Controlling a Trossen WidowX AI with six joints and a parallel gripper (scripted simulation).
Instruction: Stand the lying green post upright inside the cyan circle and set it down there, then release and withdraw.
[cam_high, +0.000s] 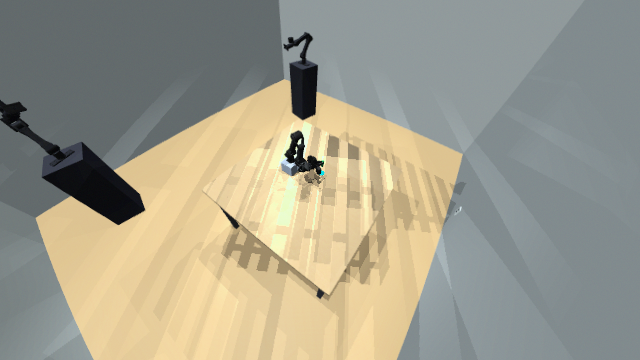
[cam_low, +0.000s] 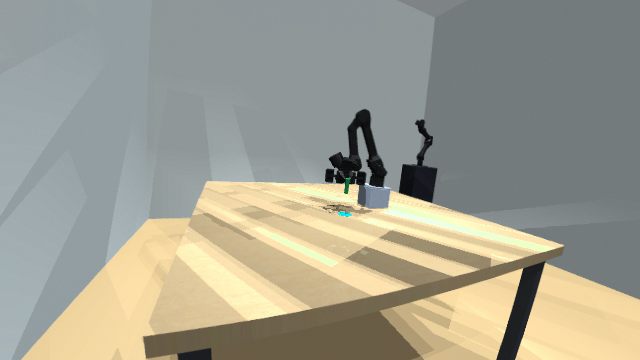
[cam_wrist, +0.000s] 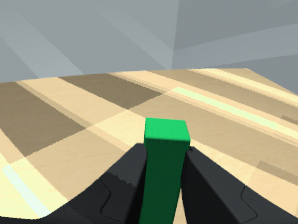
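Right now my gripper tip is 150 mm above the cyan circle. The rest, counted from my gripper tip: green post 20 mm below.
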